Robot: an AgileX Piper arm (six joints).
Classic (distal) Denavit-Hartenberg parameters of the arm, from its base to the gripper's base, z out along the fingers. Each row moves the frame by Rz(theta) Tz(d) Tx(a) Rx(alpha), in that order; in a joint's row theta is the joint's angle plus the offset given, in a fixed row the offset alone. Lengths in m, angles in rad.
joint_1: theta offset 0  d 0.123  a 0  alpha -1.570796
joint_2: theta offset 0.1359  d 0  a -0.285  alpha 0
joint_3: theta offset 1.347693  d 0  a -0.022  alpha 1.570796
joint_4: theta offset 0  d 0.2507  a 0  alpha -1.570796
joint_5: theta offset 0  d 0  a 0  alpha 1.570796
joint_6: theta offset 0  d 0.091  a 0  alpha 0
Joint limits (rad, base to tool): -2.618..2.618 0..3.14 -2.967..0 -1.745..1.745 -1.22..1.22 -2.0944..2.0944
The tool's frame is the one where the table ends.
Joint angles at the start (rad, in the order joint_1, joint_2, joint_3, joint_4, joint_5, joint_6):
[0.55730, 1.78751, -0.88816, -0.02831, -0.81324, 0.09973]
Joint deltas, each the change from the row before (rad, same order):
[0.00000, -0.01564, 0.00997, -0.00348, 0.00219, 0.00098]
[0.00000, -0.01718, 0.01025, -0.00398, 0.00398, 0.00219]
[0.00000, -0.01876, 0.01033, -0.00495, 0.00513, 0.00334]
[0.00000, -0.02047, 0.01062, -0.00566, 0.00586, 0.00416]
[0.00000, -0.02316, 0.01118, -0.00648, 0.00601, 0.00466]
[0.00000, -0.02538, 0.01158, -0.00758, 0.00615, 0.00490]
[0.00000, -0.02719, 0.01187, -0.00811, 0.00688, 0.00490]
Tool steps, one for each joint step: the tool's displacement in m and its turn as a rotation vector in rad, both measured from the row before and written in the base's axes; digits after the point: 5 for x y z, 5 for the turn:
[-0.00288, -0.00153, 0.00289, 0.00058, -0.00371, 0.00248]
[-0.00310, -0.00164, 0.00316, 0.00096, -0.00282, 0.00278]
[-0.00332, -0.00170, 0.00354, 0.00147, -0.00287, 0.00343]
[-0.00359, -0.00182, 0.00392, 0.00203, -0.00329, 0.00388]
[-0.00401, -0.00203, 0.00461, 0.00292, -0.00503, 0.00440]
[-0.00439, -0.00219, 0.00514, 0.00325, -0.00677, 0.00510]
[-0.00471, -0.00236, 0.00547, 0.00320, -0.00770, 0.00534]

